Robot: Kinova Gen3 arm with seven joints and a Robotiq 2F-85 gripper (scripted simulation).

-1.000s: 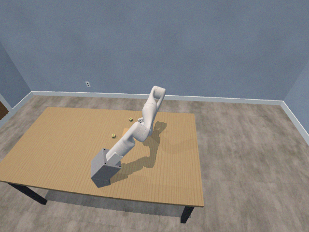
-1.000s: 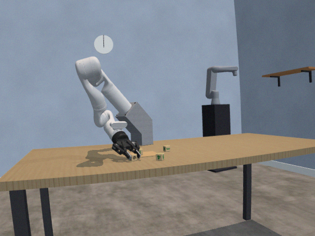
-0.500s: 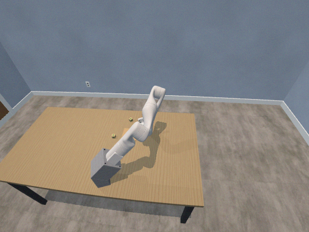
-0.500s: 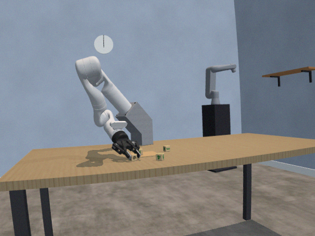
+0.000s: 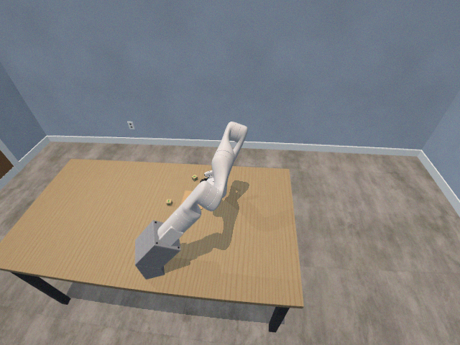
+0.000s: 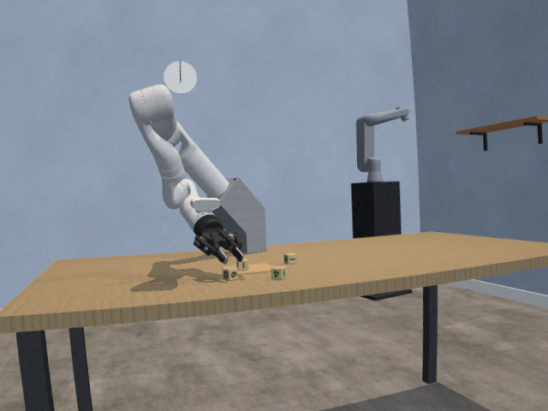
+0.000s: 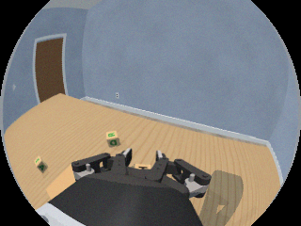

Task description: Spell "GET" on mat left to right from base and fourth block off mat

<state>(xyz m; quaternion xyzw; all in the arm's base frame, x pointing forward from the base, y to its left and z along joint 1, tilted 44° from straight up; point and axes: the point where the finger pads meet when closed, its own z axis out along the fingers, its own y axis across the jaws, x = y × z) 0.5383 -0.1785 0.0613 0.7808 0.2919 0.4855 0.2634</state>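
Right now my hand is 1 cm past the T block and 5 cm above it. From my hand the other things lie so: G block: 11 cm behind, 8 cm to the left, 4 cm below; mat: 12 cm behind, 11 cm to the left, 6 cm below.
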